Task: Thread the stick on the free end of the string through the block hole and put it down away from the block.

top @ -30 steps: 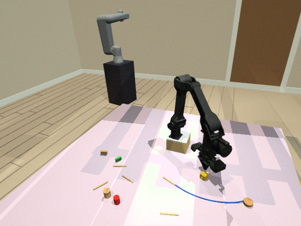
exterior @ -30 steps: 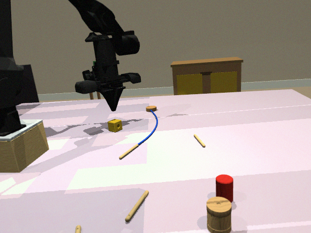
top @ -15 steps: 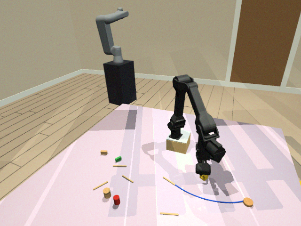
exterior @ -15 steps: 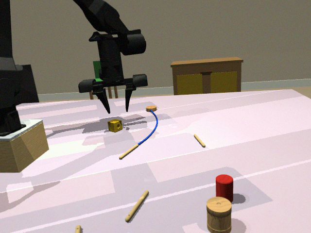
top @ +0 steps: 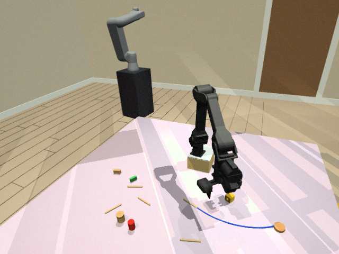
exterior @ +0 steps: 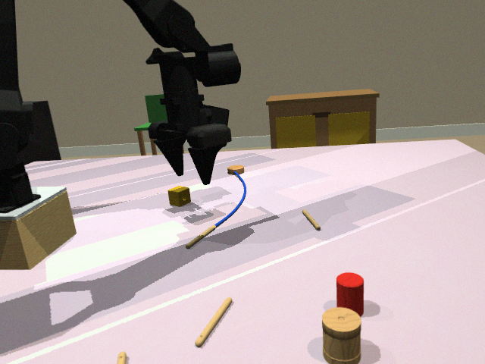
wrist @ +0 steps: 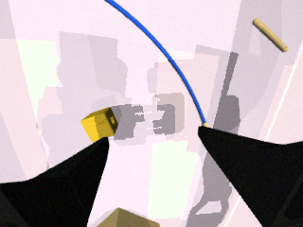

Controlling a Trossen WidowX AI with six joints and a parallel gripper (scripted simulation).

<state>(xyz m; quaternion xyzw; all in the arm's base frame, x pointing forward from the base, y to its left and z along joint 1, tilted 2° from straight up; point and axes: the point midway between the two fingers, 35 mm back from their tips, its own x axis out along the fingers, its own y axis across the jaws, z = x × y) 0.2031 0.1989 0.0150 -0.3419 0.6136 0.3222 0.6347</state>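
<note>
Now: gripper tip 9 cm to the left of the thin wooden stick, 6 cm short of it and 6 cm above it. The rest, counted from my gripper tip: red cylinder (28 cm ahead, 24 cm to the right, 4 cm below); then yellow block (5 cm below, 5 cm behind, 4 cm to the left); then round wooden button (25 cm to the left, 5 cm below, 1 cm behind).
</note>
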